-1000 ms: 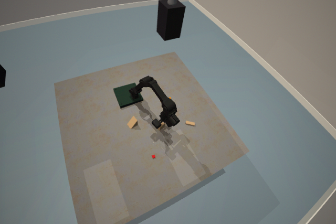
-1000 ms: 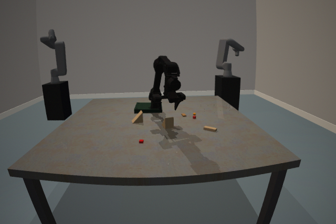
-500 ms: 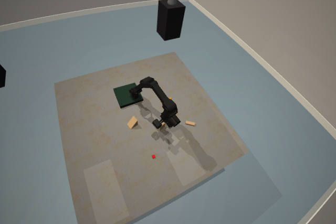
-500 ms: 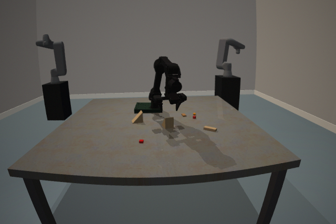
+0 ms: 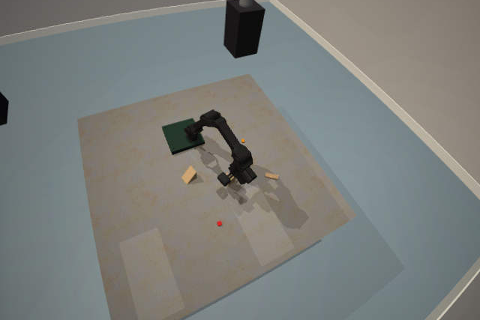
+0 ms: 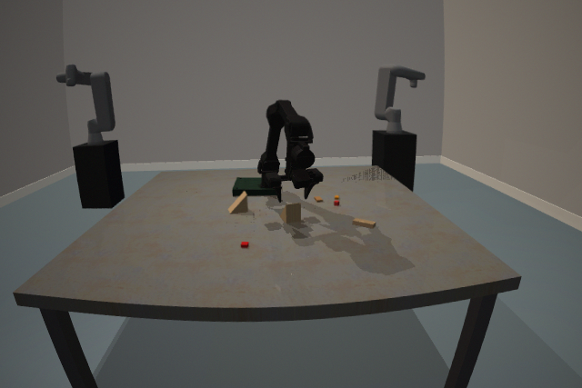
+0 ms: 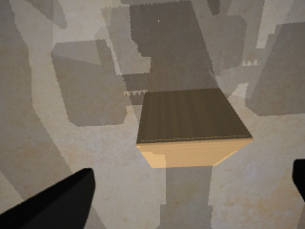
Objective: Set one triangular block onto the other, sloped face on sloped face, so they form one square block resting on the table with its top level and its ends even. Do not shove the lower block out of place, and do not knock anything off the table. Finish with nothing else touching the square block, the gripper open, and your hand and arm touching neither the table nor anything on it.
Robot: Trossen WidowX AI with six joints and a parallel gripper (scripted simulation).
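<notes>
Now: the triangular block 6 cm below my gripper tip. The rest, counted from my gripper tip: orange cube: 22 cm behind, 20 cm to the left, 7 cm below; tan plank: 23 cm to the left, 7 cm below, 7 cm ahead.
</notes>
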